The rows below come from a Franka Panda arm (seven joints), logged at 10 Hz.
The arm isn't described. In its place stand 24 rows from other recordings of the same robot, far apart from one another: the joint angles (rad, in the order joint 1, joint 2, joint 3, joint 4, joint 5, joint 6, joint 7), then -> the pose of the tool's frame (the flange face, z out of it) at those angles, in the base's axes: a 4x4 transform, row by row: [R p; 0 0 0 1], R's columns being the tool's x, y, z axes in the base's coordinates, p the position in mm.
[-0.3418 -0.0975 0.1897 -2.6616 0.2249 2.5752 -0.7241] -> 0.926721, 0.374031, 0.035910, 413.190; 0.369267, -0.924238, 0.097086, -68.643; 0.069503, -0.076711, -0.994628, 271.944; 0, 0, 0, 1
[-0.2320 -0.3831 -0.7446 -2.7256 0.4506 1.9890 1.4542] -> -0.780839, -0.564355, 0.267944, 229.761; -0.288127, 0.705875, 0.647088, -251.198; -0.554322, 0.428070, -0.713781, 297.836; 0, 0, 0, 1
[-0.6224 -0.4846 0.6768 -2.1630 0.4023 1.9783 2.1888] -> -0.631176, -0.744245, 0.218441, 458.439; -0.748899, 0.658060, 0.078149, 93.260; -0.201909, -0.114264, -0.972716, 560.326; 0, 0, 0, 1
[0.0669 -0.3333 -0.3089 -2.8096 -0.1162 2.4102 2.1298] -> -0.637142, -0.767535, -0.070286, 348.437; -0.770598, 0.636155, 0.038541, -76.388; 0.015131, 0.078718, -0.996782, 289.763; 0, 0, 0, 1
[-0.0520 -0.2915 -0.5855 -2.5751 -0.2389 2.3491 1.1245] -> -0.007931, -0.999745, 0.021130, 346.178; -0.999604, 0.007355, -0.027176, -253.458; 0.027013, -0.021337, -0.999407, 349.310; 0, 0, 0, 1
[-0.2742 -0.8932 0.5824 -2.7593 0.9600 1.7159 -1.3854] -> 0.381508, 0.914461, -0.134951, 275.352; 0.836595, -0.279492, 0.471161, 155.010; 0.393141, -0.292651, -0.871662, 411.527; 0, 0, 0, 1
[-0.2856 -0.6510 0.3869 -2.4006 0.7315 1.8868 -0.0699] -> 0.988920, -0.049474, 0.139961, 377.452; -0.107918, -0.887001, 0.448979, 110.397; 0.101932, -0.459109, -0.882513, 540.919; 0, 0, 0, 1
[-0.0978 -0.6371 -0.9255 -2.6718 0.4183 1.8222 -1.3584] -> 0.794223, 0.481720, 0.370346, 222.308; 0.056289, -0.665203, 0.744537, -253.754; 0.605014, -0.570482, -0.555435, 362.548; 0, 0, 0, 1
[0.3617 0.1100 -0.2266 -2.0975 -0.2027 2.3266 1.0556] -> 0.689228, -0.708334, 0.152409, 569.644; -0.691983, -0.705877, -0.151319, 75.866; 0.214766, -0.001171, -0.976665, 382.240; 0, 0, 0, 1
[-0.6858 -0.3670 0.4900 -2.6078 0.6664 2.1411 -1.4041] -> 0.708876, 0.702730, 0.060540, 396.574; 0.639751, -0.676735, 0.364347, -59.072; 0.297007, -0.219546, -0.929294, 354.884; 0, 0, 0, 1
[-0.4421 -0.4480 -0.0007 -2.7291 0.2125 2.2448 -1.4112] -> 0.669342, 0.741384, 0.048286, 334.103; 0.727511, -0.667226, 0.159806, -151.719; 0.150695, -0.071837, -0.985967, 356.075; 0, 0, 0, 1
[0.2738 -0.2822 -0.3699 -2.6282 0.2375 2.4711 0.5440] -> 0.693749, -0.706692, 0.138920, 422.585; -0.716427, -0.657377, 0.233639, -36.991; -0.073788, -0.261613, -0.962348, 346.584; 0, 0, 0, 1
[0.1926 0.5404 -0.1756 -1.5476 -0.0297 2.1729 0.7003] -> 0.795857, -0.597759, 0.096418, 703.936; -0.588368, -0.801086, -0.109931, 29.617; 0.142951, 0.030760, -0.989252, 349.066; 0, 0, 0, 1
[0.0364 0.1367 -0.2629 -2.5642 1.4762 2.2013 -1.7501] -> 0.840883, 0.408821, 0.354655, 414.251; 0.030740, -0.690312, 0.722858, -63.954; 0.540343, -0.596938, -0.593039, 200.757; 0, 0, 0, 1
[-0.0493 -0.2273 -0.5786 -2.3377 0.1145 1.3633 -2.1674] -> 0.146498, 0.876393, -0.458775, 310.851; 0.807742, 0.161746, 0.566914, -210.375; 0.571044, -0.453623, -0.684203, 383.209; 0, 0, 0, 1
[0.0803 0.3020 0.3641 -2.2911 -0.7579 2.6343 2.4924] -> 0.133869, -0.957953, 0.253781, 471.973; -0.974661, -0.173580, -0.141086, 246.937; 0.179205, -0.228464, -0.956917, 231.004; 0, 0, 0, 1
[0.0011 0.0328 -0.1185 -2.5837 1.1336 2.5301 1.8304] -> -0.927949, -0.267571, 0.259454, 425.734; -0.112320, 0.864533, 0.489864, -60.249; -0.355380, 0.425427, -0.832296, 238.085; 0, 0, 0, 1
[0.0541 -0.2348 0.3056 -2.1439 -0.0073 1.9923 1.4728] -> 0.435590, -0.895168, 0.094532, 460.455; -0.896261, -0.441058, -0.046742, 181.399; 0.083536, -0.064365, -0.994424, 505.005; 0, 0, 0, 1
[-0.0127 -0.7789 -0.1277 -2.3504 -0.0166 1.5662 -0.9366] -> 0.672562, 0.740039, -0.001779, 305.039; 0.738127, -0.670647, 0.073497, -56.631; 0.053197, -0.050744, -0.997294, 588.179; 0, 0, 0, 1
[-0.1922 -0.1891 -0.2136 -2.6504 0.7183 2.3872 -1.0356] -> 0.961932, 0.131417, 0.239618, 379.050; 0.017444, -0.904529, 0.426055, -153.176; 0.272733, -0.405656, -0.872387, 299.004; 0, 0, 0, 1
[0.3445 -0.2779 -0.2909 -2.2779 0.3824 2.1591 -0.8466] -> 0.727525, 0.669899, 0.148134, 481.653; 0.578161, -0.714868, 0.393310, 34.314; 0.369374, -0.200497, -0.907394, 481.021; 0, 0, 0, 1
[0.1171 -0.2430 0.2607 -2.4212 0.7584 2.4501 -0.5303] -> 0.889826, 0.411460, 0.197258, 445.965; 0.273397, -0.826867, 0.491472, 179.665; 0.365327, -0.383395, -0.848260, 424.817; 0, 0, 0, 1
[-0.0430 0.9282 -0.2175 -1.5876 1.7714 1.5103 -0.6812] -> 0.929059, -0.223948, 0.294443, 665.320; -0.287357, 0.064372, 0.955658, -39.940; -0.232971, -0.972473, -0.004548, 131.939; 0, 0, 0, 1
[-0.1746 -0.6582 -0.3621 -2.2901 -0.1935 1.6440 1.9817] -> -0.756913, -0.653497, -0.004955, 287.426; -0.653309, 0.756460, 0.030922, -224.693; -0.016460, 0.026642, -0.999510, 566.943; 0, 0, 0, 1
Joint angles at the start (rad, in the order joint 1, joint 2, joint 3, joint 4, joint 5, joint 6, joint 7):
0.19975, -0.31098, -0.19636, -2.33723, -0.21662, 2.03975, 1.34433
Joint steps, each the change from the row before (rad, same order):
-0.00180, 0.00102, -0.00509, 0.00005, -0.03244, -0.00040, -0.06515
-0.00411, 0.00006, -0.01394, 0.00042, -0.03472, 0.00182, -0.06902
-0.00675, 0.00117, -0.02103, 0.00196, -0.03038, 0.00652, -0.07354
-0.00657, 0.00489, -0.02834, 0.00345, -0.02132, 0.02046, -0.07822
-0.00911, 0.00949, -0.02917, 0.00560, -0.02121, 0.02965, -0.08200
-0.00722, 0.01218, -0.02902, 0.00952, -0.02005, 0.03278, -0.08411
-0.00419, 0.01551, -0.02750, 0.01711, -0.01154, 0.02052, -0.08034
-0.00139, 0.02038, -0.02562, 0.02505, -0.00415, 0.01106, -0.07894
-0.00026, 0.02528, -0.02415, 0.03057, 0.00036, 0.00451, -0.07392
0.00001, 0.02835, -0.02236, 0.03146, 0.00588, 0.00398, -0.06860
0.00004, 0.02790, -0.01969, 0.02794, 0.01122, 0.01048, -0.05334
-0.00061, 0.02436, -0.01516, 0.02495, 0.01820, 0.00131, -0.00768
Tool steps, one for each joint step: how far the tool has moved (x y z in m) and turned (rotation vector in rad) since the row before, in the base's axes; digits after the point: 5 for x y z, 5 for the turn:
0.00022, -0.00497, -0.00036, -0.02899, 0.01004, 0.07216
0.00019, -0.01026, 0.00019, -0.02811, 0.00974, 0.06633
0.00058, -0.01444, 0.00052, -0.02218, 0.00825, 0.06000
0.00196, -0.01692, 0.00036, -0.01235, -0.00006, 0.05646
0.00299, -0.01834, 0.00007, -0.01444, -0.00433, 0.05866
0.00379, -0.01761, 0.00100, -0.01705, -0.00660, 0.06263
0.00417, -0.01612, 0.00198, -0.01439, 0.00073, 0.05577
0.00529, -0.01463, 0.00273, -0.01264, 0.00654, 0.05228
0.00614, -0.01395, 0.00257, -0.01207, 0.01101, 0.04558
0.00653, -0.01293, 0.00159, -0.00927, 0.01173, 0.03972
0.00659, -0.01111, 0.00078, -0.00474, 0.00331, 0.02740
0.00514, -0.00894, 0.00019, 0.00624, -0.00274, -0.01766

